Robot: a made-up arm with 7 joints. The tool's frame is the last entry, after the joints. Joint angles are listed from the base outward. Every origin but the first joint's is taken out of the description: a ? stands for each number. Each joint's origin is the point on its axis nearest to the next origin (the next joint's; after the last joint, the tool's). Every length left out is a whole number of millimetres.
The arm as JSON. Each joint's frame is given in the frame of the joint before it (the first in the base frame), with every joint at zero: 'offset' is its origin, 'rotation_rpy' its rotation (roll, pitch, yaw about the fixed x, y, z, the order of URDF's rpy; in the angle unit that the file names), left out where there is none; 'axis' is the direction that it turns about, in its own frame. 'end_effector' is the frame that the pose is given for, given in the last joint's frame.
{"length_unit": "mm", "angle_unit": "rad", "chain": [
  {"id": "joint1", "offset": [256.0, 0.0, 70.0], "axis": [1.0, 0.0, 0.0]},
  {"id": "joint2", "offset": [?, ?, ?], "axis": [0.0, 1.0, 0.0]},
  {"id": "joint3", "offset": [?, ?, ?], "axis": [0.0, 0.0, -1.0]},
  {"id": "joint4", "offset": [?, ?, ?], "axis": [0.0, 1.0, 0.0]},
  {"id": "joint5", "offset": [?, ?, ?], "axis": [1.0, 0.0, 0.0]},
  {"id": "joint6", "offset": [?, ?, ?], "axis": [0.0, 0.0, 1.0]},
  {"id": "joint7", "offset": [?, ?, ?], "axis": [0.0, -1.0, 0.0]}
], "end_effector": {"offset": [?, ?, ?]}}
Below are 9 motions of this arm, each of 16 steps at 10 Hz.
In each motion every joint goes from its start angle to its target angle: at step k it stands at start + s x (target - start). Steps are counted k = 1, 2, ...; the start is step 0. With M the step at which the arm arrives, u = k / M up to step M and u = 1 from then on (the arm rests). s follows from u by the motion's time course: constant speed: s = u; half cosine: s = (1 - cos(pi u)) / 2; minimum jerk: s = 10 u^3 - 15 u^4 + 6 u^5.
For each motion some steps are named. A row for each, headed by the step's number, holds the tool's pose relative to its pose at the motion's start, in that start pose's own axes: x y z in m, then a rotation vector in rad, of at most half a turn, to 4 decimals.
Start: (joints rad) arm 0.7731 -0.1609 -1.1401 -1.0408 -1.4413 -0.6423 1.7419
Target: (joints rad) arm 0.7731 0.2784 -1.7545 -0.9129 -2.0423 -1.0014 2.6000
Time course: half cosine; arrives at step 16
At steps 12, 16:
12: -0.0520 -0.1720 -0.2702 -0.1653 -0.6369 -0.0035
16: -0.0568 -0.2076 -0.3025 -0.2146 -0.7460 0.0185

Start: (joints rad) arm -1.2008 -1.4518 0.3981 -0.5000 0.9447 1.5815 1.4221
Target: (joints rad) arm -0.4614 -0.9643 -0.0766 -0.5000 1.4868 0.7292 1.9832
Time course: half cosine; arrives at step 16
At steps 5, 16:
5: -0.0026 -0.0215 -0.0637 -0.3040 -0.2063 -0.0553
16: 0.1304 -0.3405 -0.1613 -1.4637 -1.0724 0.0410

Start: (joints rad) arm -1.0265 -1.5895 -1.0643 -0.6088 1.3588 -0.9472 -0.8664
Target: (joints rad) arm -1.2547 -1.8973 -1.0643 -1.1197 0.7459 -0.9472 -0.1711
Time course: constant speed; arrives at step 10
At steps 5, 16:
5: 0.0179 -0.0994 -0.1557 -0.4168 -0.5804 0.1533
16: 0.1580 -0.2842 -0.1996 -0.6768 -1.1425 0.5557

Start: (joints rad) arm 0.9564 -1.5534 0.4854 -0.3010 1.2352 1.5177 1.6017
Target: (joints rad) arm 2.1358 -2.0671 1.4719 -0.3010 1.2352 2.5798 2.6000
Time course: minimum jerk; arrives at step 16
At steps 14, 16:
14: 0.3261 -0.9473 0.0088 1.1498 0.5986 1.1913
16: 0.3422 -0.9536 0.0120 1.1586 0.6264 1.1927

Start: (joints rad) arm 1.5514 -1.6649 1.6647 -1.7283 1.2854 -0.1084 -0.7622
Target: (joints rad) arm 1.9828 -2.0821 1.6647 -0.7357 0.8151 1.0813 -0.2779
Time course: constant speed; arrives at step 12
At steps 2, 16:
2: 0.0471 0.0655 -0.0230 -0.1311 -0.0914 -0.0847
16: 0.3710 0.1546 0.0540 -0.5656 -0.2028 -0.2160

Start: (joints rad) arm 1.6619 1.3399 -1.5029 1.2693 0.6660 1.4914 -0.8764
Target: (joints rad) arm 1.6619 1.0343 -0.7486 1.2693 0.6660 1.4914 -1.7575
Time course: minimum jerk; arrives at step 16
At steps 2, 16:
2: -0.0003 0.0013 0.0038 0.0019 0.0036 -0.0075
16: -0.0352 0.0906 0.1873 0.2004 0.2040 -0.4162

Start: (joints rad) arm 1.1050 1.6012 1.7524 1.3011 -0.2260 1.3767 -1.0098
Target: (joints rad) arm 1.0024 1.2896 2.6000 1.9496 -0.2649 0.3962 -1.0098
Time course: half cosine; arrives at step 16
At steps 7, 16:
7: -0.2129 -0.1642 -0.1229 0.4293 -0.2470 0.2045
16: -0.2991 -0.4946 -0.4030 0.8885 -0.2887 0.7218

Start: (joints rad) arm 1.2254 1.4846 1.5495 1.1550 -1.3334 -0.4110 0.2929
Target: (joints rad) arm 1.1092 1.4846 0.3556 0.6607 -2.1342 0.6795 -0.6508
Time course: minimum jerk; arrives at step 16
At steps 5, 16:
5: -0.0769 0.0348 -0.0062 -0.2410 -0.0245 0.1725
16: -0.2841 0.3468 -0.3758 -1.6561 0.3125 -0.0911

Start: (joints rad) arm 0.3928 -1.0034 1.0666 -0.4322 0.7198 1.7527 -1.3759
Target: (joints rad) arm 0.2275 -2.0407 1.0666 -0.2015 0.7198 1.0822 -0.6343
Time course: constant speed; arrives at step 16
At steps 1, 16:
1: -0.0180 0.0040 -0.0169 0.0302 -0.0946 -0.0413
16: -0.0590 0.1490 -0.2613 0.3794 -1.6712 -0.4432

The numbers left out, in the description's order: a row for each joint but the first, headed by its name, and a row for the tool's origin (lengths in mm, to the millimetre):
joint2: 0.0 55.0 -93.0
joint3: 196.0 0.0 -8.0
joint4: 27.0 269.0 0.0
joint5: -252.0 0.0 92.0
joint6: 0.0 -13.0 96.0
joint7: 59.0 49.0 0.0
tool: -307.0 0.0 46.0

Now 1 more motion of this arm.
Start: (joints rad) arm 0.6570 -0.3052 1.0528 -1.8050 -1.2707 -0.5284 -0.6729
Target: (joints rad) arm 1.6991 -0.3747 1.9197 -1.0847 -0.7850 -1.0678 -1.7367
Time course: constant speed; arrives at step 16
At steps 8, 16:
8: 0.1454 0.3346 0.1892 -0.6899 0.6412 -0.2286
16: 0.3626 0.6728 -0.0858 -1.2246 0.9924 -1.0022

